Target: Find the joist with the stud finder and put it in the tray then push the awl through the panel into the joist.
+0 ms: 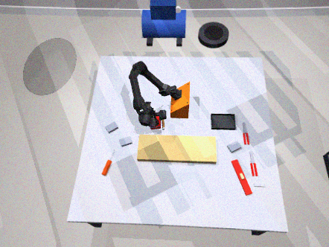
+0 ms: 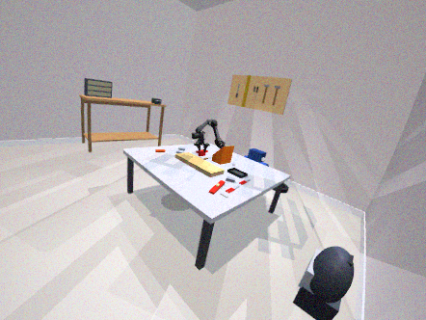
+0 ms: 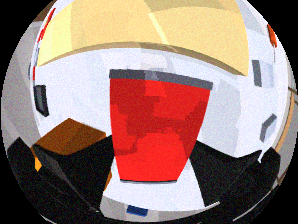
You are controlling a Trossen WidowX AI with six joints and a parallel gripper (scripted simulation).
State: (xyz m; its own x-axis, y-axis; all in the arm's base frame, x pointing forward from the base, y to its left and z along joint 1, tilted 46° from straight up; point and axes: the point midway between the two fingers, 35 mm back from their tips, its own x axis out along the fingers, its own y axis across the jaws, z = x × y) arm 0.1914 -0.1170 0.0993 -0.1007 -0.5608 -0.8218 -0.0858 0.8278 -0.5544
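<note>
Right now the red stud finder is 1 cm behind my gripper tip and 2 cm below it. The rest, counted from my gripper tip: red level 34 cm ahead, 58 cm to the left, 5 cm below; then black tray 5 cm behind, 47 cm to the left, 6 cm below; then awl 1 cm ahead, 5 cm to the left, 6 cm below.
</note>
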